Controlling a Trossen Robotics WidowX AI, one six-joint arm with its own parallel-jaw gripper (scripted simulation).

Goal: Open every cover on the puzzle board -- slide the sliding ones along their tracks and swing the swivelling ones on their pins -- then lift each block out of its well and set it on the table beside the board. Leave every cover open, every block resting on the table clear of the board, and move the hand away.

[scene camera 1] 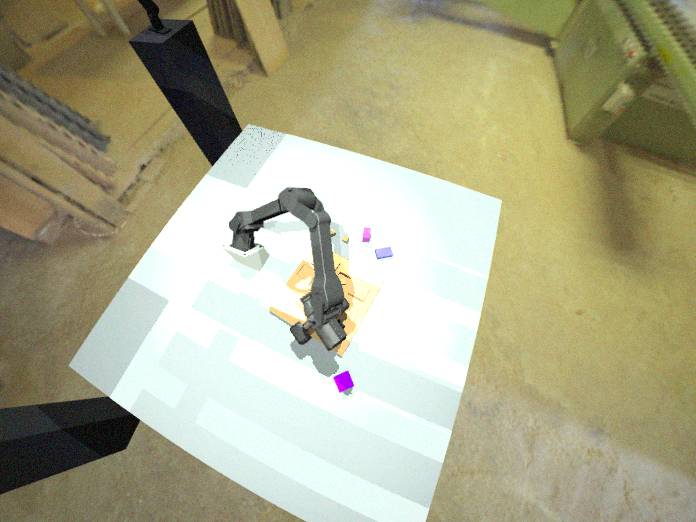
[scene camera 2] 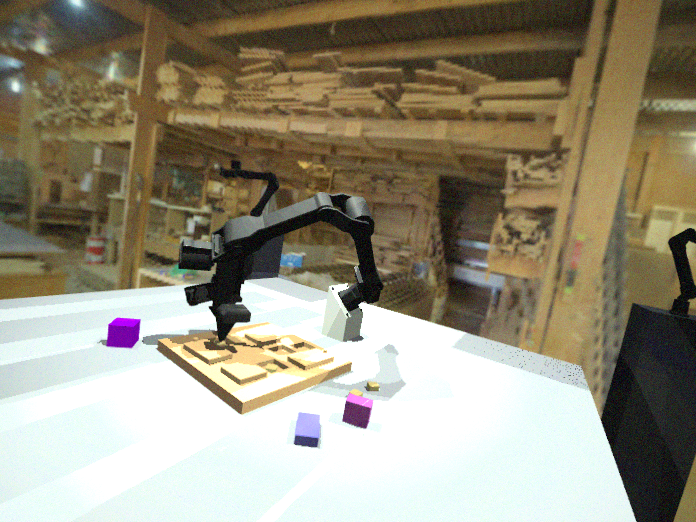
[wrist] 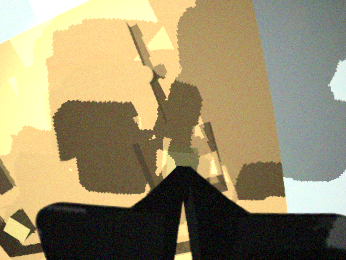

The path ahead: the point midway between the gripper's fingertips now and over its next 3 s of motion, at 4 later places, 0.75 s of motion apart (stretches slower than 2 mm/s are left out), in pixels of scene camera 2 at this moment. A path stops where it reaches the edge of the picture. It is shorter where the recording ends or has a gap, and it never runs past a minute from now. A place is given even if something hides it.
My gripper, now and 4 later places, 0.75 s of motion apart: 221, 340; 222, 318; 221, 329; 221, 330; 219, 338
